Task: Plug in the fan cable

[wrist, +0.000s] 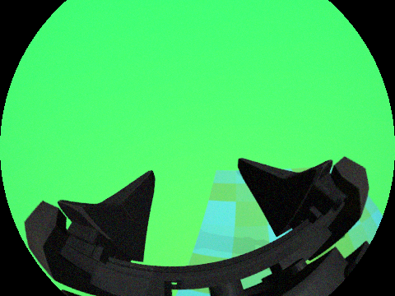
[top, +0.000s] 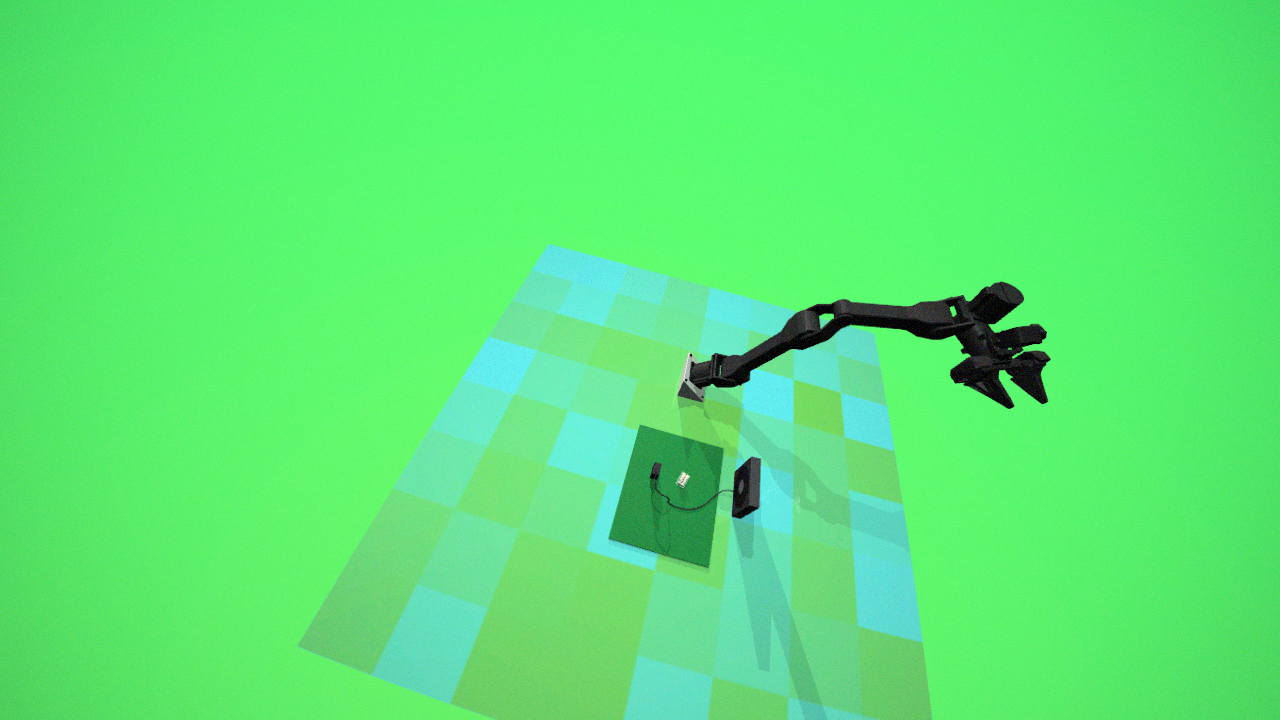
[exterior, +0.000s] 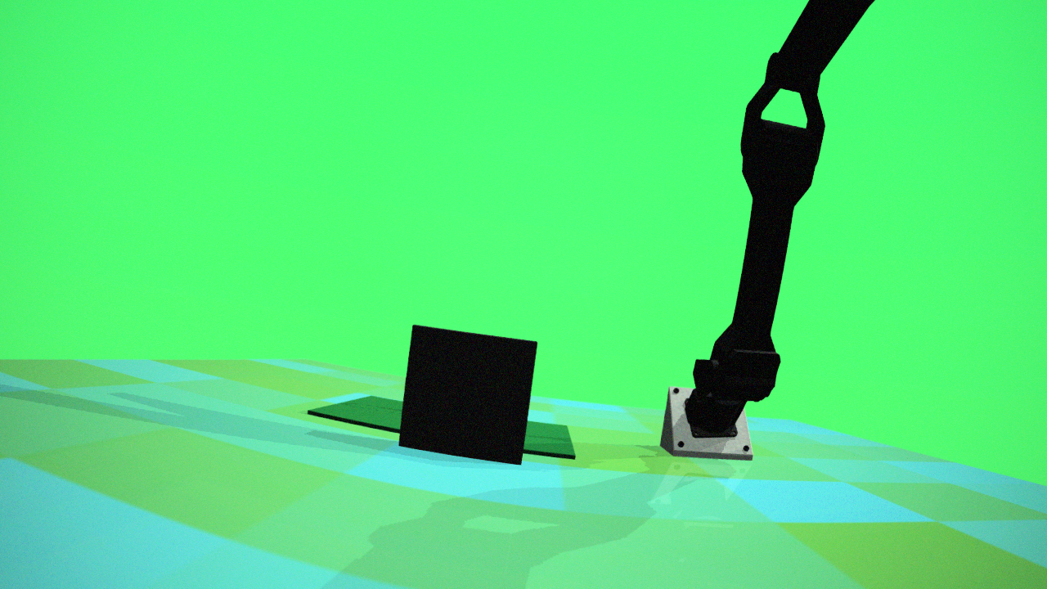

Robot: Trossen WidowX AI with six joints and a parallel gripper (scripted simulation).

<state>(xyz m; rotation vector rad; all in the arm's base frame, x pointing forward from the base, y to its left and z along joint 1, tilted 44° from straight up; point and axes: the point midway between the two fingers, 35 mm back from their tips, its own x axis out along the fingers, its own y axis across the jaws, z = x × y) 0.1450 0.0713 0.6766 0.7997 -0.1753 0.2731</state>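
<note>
Right now the black plug is 610 mm to the right of my gripper tip, 450 mm below it and 90 mm ahead of it. Also, from my gripper tip: black fan 410 mm below, 390 mm to the right, 100 mm ahead; then dark green board 560 mm to the right, 480 mm below, 120 mm ahead; then white four-pin header 540 mm to the right, 470 mm below, 90 mm ahead.
</note>
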